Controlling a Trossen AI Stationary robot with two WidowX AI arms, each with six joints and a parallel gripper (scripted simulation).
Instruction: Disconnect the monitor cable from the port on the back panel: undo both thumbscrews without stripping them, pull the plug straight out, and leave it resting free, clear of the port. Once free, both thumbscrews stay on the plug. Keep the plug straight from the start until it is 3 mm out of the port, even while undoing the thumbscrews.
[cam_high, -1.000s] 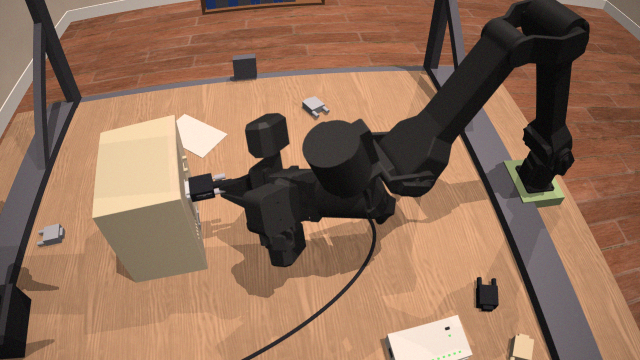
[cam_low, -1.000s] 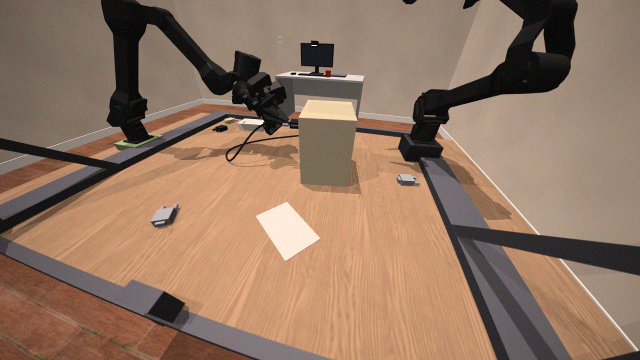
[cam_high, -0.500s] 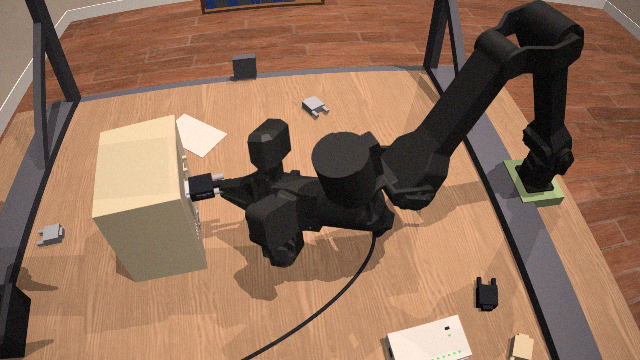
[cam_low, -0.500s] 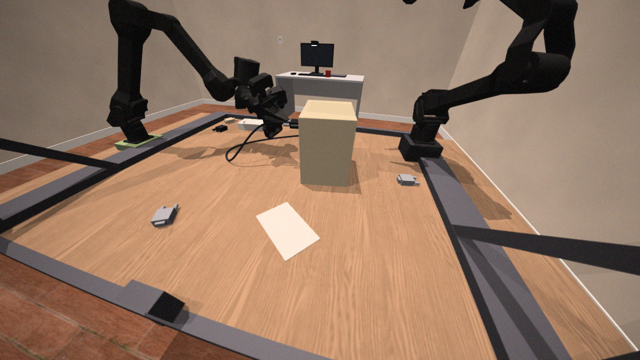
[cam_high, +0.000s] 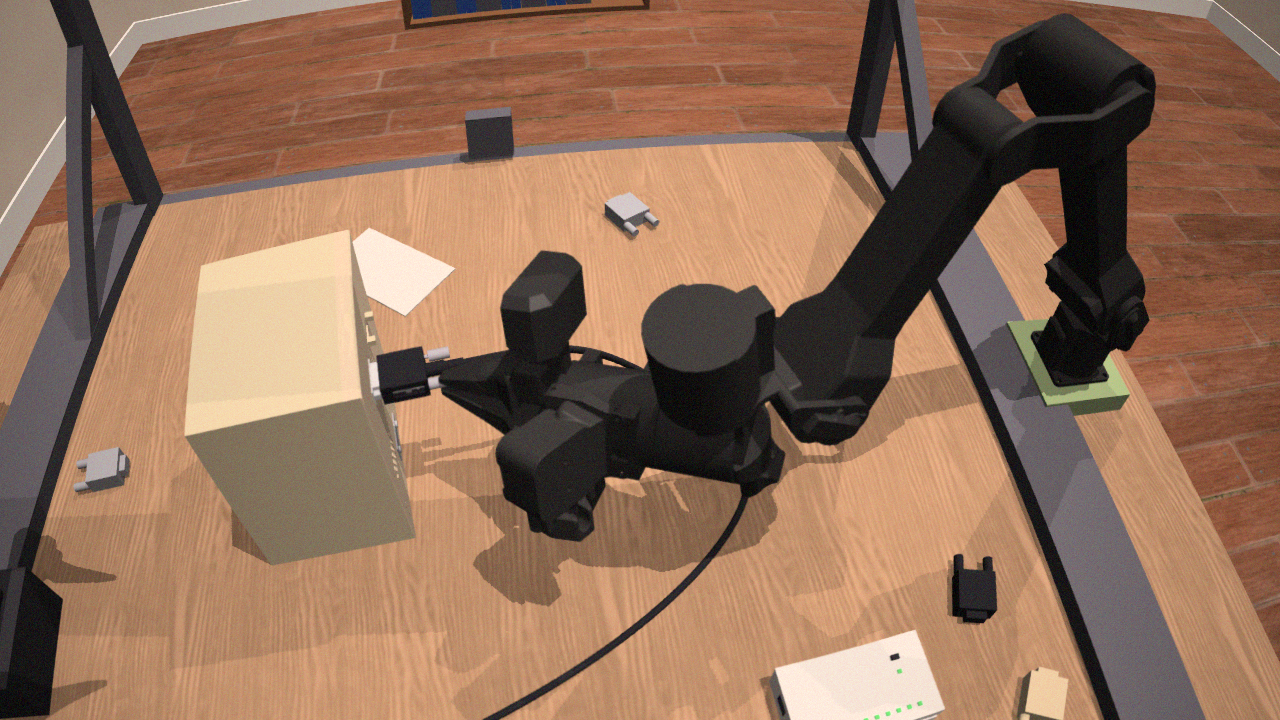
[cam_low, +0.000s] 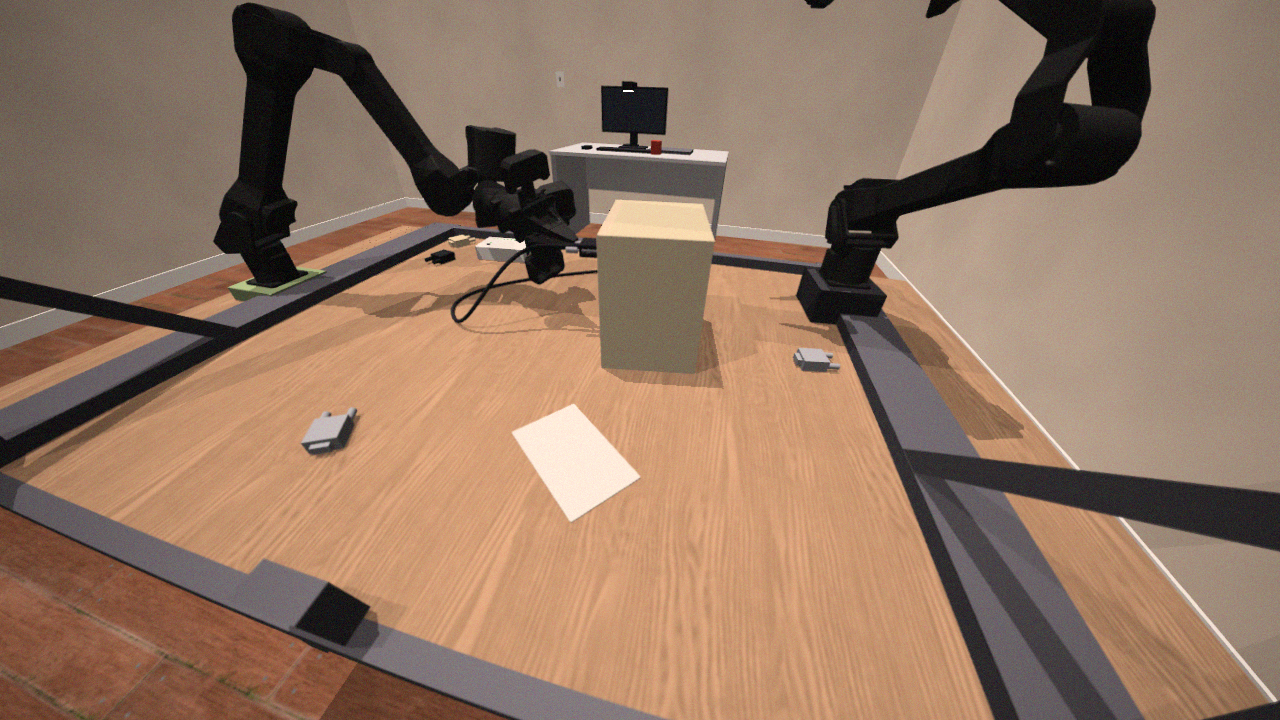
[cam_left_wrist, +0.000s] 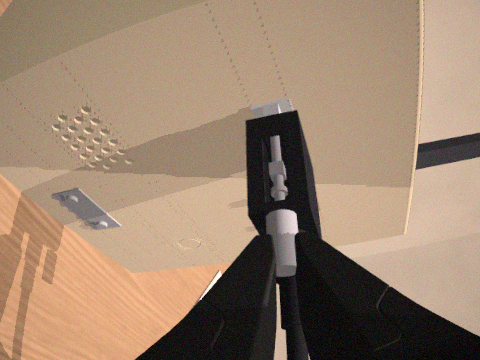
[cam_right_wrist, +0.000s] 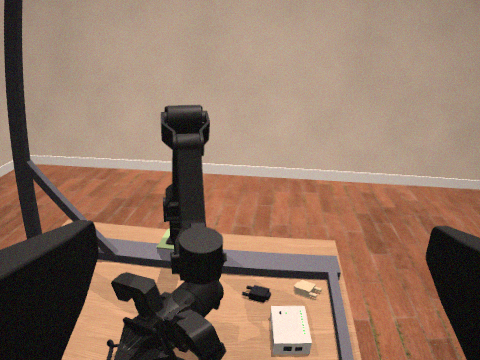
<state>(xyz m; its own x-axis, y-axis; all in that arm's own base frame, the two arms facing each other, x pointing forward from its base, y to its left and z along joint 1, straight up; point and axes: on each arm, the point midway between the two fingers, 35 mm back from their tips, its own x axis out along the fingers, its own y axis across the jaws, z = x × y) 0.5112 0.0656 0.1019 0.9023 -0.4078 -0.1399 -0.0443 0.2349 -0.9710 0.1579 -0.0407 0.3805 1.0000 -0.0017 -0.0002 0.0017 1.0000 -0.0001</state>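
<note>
Now: the black monitor plug 30 mm behind my left hand and 40 mm to the right of it. The rest, counted from my left hand: white device: 250 mm ahead, 170 mm to the left, 110 mm below; then white sheet: 280 mm behind, 60 mm to the right, 120 mm below; then beige box: 60 mm behind, 130 mm to the right, 40 mm below.
</note>
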